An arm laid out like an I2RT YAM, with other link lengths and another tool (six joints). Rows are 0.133 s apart.
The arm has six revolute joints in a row. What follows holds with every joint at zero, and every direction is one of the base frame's.
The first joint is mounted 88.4 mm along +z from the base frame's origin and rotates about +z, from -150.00 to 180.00 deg.
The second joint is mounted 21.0 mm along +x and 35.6 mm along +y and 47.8 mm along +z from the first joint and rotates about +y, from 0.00 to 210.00 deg.
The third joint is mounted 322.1 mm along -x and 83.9 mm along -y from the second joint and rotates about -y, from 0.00 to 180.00 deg.
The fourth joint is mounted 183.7 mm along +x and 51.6 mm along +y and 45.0 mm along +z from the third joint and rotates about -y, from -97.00 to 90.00 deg.
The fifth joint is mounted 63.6 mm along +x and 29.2 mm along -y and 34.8 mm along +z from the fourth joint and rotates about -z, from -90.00 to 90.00 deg.
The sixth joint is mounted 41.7 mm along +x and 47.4 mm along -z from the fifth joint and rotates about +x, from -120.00 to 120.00 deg.
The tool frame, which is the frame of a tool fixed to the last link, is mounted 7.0 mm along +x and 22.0 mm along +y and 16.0 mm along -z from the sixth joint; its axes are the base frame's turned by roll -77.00, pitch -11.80 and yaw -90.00 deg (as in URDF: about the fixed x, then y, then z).
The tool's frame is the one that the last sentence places.
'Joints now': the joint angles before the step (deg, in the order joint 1, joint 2, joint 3, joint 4, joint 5, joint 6). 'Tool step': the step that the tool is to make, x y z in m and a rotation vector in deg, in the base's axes. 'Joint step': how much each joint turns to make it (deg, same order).
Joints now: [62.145, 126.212, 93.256, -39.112, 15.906, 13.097]
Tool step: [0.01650, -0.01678, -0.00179, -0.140, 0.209, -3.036]
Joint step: [-3.250, -0.790, -2.196, 1.229, -0.173, -0.176]
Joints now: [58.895, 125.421, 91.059, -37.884, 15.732, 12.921]
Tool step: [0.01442, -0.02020, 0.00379, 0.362, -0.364, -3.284]
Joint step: [-3.338, -1.841, -2.546, 1.231, 0.088, -0.089]
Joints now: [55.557, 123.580, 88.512, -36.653, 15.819, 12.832]
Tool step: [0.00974, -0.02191, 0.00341, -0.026, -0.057, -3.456]
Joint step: [-3.079, -2.111, -3.073, 0.878, 0.176, 0.353]
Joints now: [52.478, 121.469, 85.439, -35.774, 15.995, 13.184]
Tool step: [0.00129, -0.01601, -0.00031, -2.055, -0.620, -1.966]
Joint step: [-1.411, -1.495, -2.816, 0.090, 1.844, -0.002]
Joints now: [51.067, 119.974, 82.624, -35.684, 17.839, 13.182]
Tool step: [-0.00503, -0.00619, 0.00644, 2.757, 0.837, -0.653]
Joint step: [-0.353, -2.196, -2.291, 1.403, -2.186, 1.054]
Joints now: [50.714, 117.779, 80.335, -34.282, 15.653, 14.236]
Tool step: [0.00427, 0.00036, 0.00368, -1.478, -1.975, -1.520]
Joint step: [-0.087, 0.165, 1.657, -1.564, 2.789, 0.617]
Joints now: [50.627, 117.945, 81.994, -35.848, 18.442, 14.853]
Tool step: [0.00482, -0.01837, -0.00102, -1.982, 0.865, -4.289]
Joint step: [-2.368, -0.867, -1.734, -1.772, 1.162, 1.750]
